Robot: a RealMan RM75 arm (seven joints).
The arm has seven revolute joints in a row. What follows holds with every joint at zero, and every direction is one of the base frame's.
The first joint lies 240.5 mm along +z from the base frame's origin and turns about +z.
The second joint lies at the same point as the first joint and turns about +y.
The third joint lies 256 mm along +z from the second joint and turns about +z.
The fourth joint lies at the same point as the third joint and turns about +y.
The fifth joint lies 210 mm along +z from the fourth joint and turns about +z.
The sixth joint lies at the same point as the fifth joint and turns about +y.
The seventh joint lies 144 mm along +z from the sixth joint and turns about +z.
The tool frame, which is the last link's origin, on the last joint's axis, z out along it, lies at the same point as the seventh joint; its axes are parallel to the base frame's.
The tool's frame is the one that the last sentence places.
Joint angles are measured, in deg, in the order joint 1, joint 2, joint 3, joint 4, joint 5, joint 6, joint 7. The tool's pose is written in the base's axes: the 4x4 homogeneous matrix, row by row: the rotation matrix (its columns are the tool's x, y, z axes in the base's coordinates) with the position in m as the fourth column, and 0 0 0 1 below. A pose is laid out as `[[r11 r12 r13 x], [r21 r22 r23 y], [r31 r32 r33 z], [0 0 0 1]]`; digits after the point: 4 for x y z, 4 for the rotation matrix.
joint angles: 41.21 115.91 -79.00 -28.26 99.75 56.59 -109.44
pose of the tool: [[0.8999 -0.3058 -0.3110 0.1956], [-0.1494 -0.8860 0.4390 0.4034], [-0.4098 -0.3486 -0.8430 -0.0565], [0 0 0 1]]
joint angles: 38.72 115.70 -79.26 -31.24 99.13 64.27 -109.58
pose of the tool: [[0.8896 -0.2502 -0.3821 0.1911], [-0.1146 -0.9321 0.3435 0.3840], [-0.4421 -0.2618 -0.8579 -0.0536], [0 0 0 1]]
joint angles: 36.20 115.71 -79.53 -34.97 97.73 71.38 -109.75
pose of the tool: [[0.8831 -0.1746 -0.4356 0.1863], [-0.0714 -0.9674 0.2429 0.3639], [-0.4638 -0.1834 -0.8667 -0.0503], [0 0 0 1]]
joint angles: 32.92 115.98 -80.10 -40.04 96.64 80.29 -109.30
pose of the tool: [[0.8642 -0.0819 -0.4965 0.1792], [-0.0316 -0.9936 0.1088 0.3365], [-0.5022 -0.0784 -0.8612 -0.0452], [0 0 0 1]]
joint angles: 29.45 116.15 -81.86 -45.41 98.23 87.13 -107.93
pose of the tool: [[0.8316 -0.0136 -0.5553 0.1707], [-0.0152 -0.9999 0.0019 0.3118], [-0.5552 0.0069 -0.8317 -0.0381], [0 0 0 1]]
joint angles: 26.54 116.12 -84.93 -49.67 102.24 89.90 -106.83
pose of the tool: [[0.7938 0.0226 -0.6077 0.1616], [-0.0119 -0.9985 -0.0528 0.2951], [-0.6080 0.0491 -0.7924 -0.0334], [0 0 0 1]]
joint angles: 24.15 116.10 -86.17 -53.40 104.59 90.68 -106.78
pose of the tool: [[0.7675 0.0489 -0.6392 0.1560], [0.0119 -0.9980 -0.0620 0.2867], [-0.6409 0.0399 -0.7666 -0.0275], [0 0 0 1]]
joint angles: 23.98 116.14 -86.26 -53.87 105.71 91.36 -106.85
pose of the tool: [[0.7523 0.0589 -0.6562 0.1527], [0.0172 -0.9974 -0.0698 0.2852], [-0.6586 0.0412 -0.7514 -0.0251], [0 0 0 1]]
